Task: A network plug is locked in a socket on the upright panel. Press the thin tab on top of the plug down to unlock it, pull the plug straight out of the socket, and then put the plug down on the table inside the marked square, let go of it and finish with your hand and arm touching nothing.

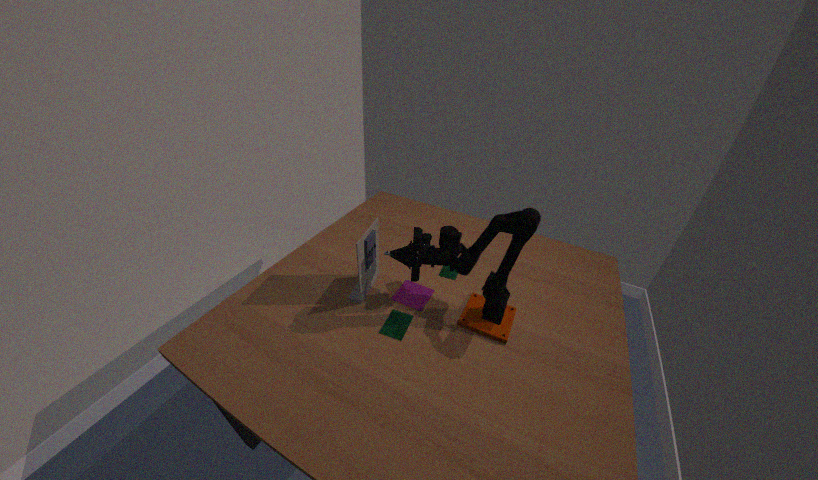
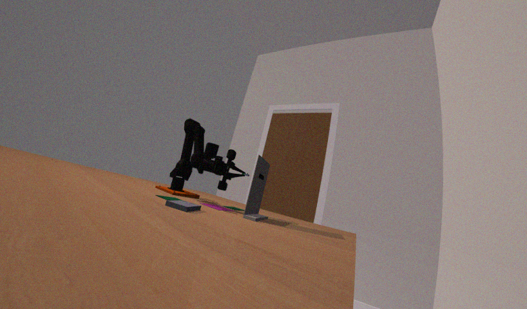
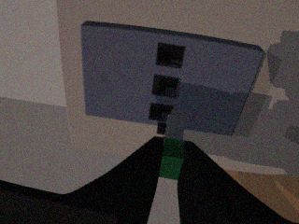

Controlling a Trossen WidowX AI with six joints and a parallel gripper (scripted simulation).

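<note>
My gripper tip is 17 cm above the magenta marked square, 8 cm past it and 3 cm to the left of it. From my gripper tip the other things lie so: network plug: 1 cm ahead; then grey upright panel: 8 cm ahead, 6 cm below, 2 cm to the left; then flat grey block: 27 cm to the right, 17 cm below, 1 cm behind.
</note>
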